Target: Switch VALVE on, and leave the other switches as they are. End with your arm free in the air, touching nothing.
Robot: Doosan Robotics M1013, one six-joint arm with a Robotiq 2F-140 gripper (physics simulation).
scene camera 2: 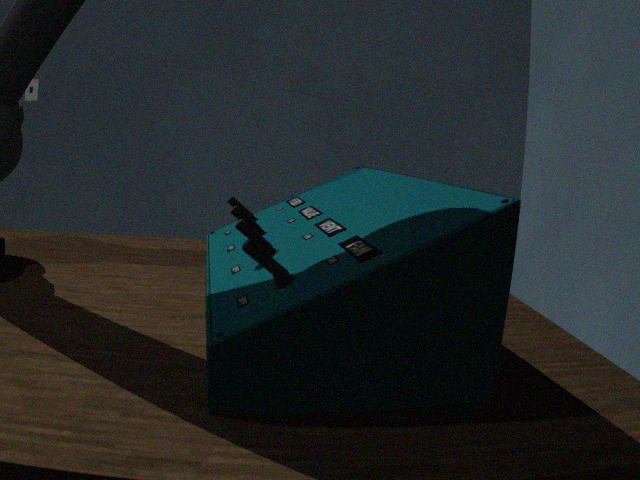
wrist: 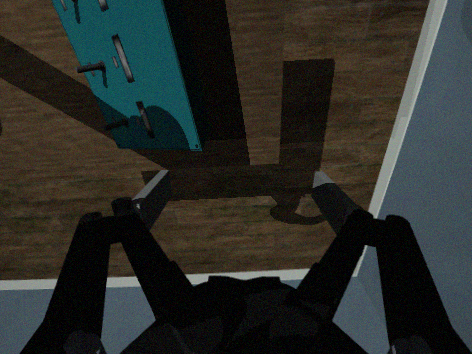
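Note:
A teal switch box (scene camera 2: pixel 423 188) (wrist: pixel 172 100) with a sloping top stands on the table. In the scene view a row of black levers (scene camera 2: pixel 261 248) sticks up from its top, overlapping one another. Dark-framed labels (scene camera 2: pixel 330 227) (wrist: pixel 123 58) lie beside the levers; their words are too dark and small to read, so I cannot tell which switch is VALVE. In the wrist view one lever (wrist: pixel 91 67) is in the light and another lever (wrist: pixel 117 124) is in shadow. My gripper (wrist: pixel 241 183) is open and empty, beyond the box's near end in that view. It does not show in the scene view.
Part of the arm (scene camera 2: pixel 38 46) shows at the upper left of the scene view. The wooden table (scene camera 2: pixel 103 413) (wrist: pixel 225 245) surrounds the box and bears dark shadows. Blue-grey walls (scene camera 2: pixel 155 129) (wrist: pixel 440 150) stand behind and at the right.

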